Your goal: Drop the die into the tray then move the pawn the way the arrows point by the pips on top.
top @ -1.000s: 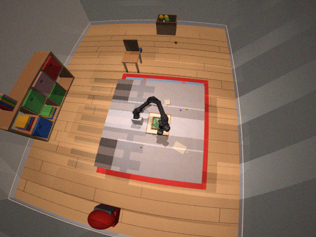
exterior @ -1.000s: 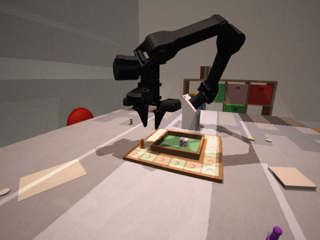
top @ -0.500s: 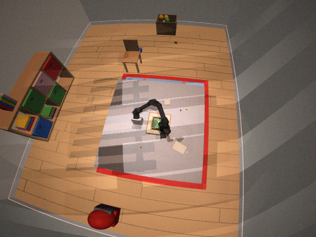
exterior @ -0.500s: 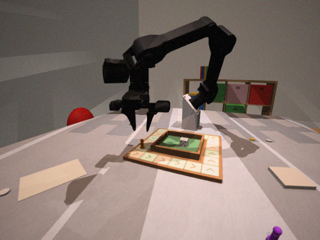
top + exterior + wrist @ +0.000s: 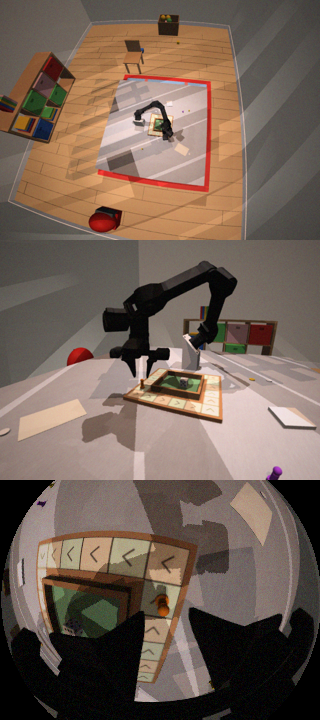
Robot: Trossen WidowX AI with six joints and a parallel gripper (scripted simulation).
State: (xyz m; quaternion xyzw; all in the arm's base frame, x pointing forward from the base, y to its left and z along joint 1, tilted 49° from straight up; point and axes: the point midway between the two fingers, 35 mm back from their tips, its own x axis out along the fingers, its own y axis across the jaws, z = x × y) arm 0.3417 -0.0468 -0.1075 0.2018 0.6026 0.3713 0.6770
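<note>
Right now the orange pawn is 20 mm below my gripper tip. Also, from my gripper tip: grey die (70 mm behind, 130 mm to the left, 20 mm below); then green tray (70 mm behind, 120 mm to the left, 40 mm below); then purple pawn (190 mm ahead, 340 mm to the left, 40 mm below).
</note>
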